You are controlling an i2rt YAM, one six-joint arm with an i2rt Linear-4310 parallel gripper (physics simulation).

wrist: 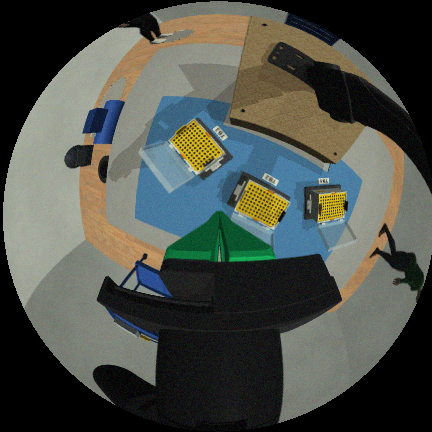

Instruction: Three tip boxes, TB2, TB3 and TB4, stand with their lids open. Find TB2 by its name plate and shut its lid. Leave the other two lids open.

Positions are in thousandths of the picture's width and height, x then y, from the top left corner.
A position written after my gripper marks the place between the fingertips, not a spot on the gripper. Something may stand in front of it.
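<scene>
Visible in the scene: a clear lid (774,543), a clear lid (397,397) and my gripper (506,501).
</scene>
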